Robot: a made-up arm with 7 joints.
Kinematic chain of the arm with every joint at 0, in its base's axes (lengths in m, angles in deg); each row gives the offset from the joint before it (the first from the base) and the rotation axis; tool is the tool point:
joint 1: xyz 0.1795 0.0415 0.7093 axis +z
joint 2: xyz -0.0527 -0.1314 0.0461 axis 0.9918 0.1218 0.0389
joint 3: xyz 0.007 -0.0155 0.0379 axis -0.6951 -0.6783 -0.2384
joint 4: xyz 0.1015 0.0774 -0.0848 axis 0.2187 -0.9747 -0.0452
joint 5: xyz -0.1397 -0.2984 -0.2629 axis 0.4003 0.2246 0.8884
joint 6: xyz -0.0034 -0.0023 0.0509 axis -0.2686 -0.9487 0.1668
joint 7: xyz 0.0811 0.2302 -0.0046 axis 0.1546 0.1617 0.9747
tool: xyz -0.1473 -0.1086 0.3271
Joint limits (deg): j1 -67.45..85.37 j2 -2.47..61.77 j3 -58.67..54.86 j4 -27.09..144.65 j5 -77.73..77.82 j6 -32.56..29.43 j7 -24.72..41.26
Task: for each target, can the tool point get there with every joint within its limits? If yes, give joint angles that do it. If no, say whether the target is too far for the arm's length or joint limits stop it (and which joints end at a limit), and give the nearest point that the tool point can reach.
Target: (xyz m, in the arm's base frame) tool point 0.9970 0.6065 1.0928
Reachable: no: joint limits stop it (at a limit: joint 1, joint 3, joint 4, joint 6, joint 7) | nearest point 0.8174 0.4191 1.0037 | short by 0.274 m
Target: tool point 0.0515 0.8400 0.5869
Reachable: no: joint limits stop it (at a limit: joint 2, joint 3, joint 6, joint 7) | nearest point 0.0971 0.5553 0.6240 | short by 0.291 m
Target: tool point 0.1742 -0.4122 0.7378
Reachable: yes | joints 28.57 35.70 39.46 -0.45 41.59 7.44 -0.47
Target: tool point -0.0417 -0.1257 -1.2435
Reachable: no: too far | nearest point 0.0594 -0.0493 0.1161 | short by 1.365 m
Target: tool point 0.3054 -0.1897 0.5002
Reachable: yes | joints -0.91 50.22 40.93 126.35 0.67 -18.30 6.10
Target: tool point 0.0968 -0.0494 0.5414
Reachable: yes | joints 23.04 28.26 -43.07 98.57 -37.80 -13.81 31.08
